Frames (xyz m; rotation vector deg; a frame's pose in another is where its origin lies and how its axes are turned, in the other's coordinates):
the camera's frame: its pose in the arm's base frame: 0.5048 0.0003 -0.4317 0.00 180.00 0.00
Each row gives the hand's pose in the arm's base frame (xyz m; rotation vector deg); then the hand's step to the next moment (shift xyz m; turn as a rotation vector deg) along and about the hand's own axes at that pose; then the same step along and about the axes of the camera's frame.
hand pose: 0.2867 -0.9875 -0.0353 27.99 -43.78 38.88
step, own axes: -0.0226 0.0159 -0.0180 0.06 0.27 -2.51
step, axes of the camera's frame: 0.0150 0.0137 0.0260 -1.00 1.77 1.50
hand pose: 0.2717 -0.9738 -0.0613 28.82 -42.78 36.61
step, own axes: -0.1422 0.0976 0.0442 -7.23 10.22 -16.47
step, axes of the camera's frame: 0.1675 -0.0084 0.0598 3.53 14.91 13.90
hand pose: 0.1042 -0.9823 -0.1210 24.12 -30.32 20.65
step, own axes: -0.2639 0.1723 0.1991 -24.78 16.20 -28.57
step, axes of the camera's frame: 0.3678 -0.0049 -0.0603 15.33 21.86 31.31
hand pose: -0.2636 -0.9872 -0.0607 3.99 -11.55 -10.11
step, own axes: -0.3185 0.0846 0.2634 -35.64 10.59 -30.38
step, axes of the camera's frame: 0.3470 0.1273 -0.2033 26.37 18.41 35.65
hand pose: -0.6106 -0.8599 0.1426 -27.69 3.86 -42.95
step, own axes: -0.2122 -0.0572 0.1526 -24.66 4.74 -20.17
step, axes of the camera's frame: 0.1577 0.1667 -0.1376 19.70 11.45 22.76
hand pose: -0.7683 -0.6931 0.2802 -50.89 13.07 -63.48
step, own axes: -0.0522 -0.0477 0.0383 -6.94 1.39 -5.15
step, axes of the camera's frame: 0.0347 0.0563 -0.0457 5.21 3.50 6.11
